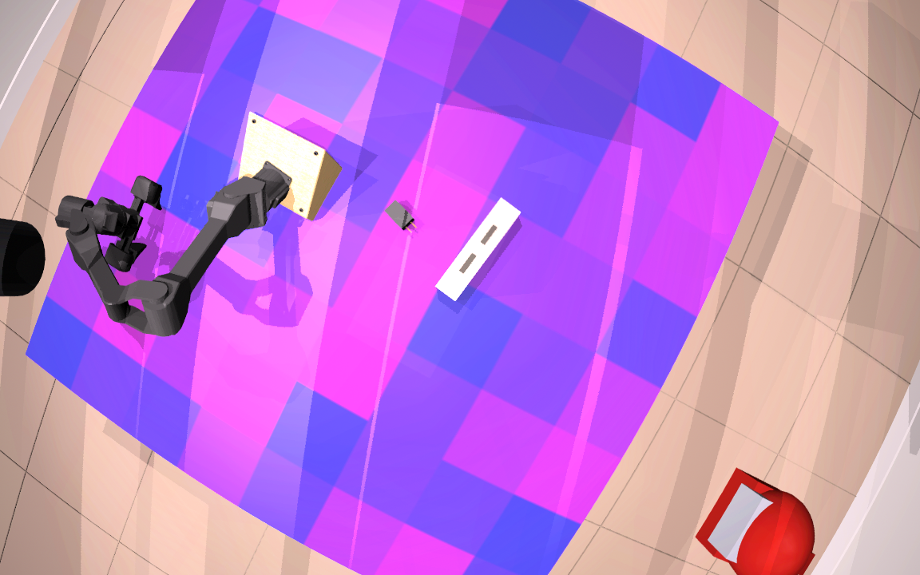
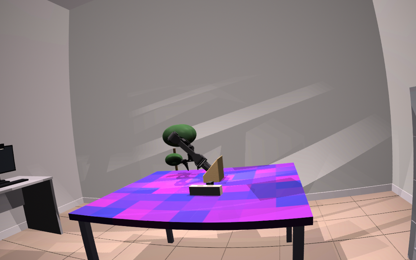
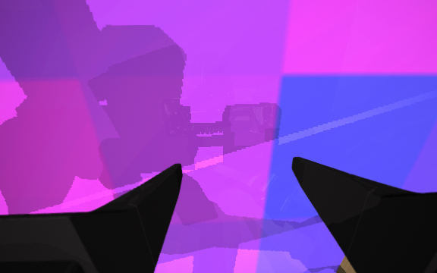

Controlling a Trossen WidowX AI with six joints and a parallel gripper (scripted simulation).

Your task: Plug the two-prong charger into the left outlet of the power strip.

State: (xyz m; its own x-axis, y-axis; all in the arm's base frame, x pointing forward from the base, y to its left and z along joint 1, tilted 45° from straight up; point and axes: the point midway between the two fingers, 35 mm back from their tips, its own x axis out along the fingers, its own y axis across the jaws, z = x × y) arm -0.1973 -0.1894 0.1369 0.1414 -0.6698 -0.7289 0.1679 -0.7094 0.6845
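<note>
Right now my gripper tip is 440 mm short of the two-prong charger, 310 mm to the right of it and 20 mm above it.
</note>
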